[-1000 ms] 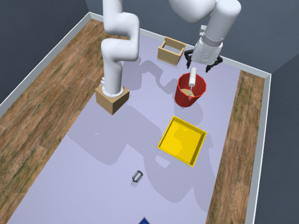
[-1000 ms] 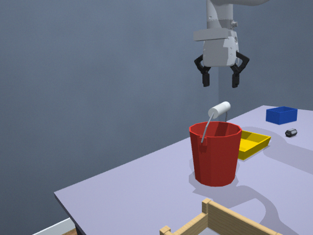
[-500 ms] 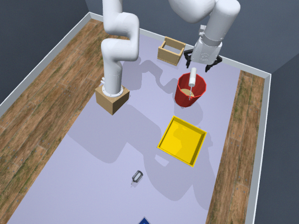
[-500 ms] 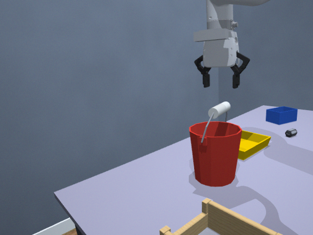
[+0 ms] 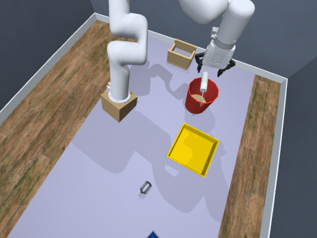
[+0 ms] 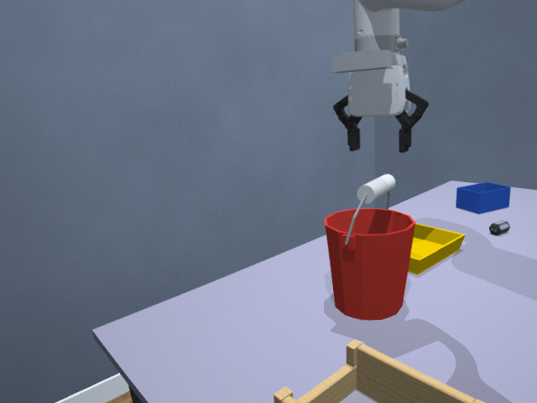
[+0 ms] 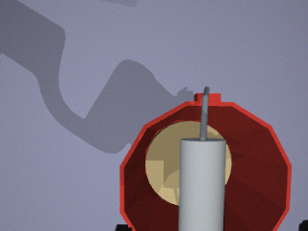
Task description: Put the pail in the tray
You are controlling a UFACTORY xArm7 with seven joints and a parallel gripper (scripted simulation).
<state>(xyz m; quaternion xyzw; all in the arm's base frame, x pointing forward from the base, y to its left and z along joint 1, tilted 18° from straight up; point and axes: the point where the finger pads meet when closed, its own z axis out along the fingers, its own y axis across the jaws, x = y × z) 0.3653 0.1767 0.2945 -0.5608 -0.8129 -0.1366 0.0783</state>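
My gripper is now 1 cm short of the pail handle and 11 cm above it. Round my hand: red pail (1 cm ahead, 17 cm below); wooden crate (26 cm behind, 27 cm to the left, 27 cm below); yellow drip tray (14 cm ahead, 26 cm to the right, 30 cm below).
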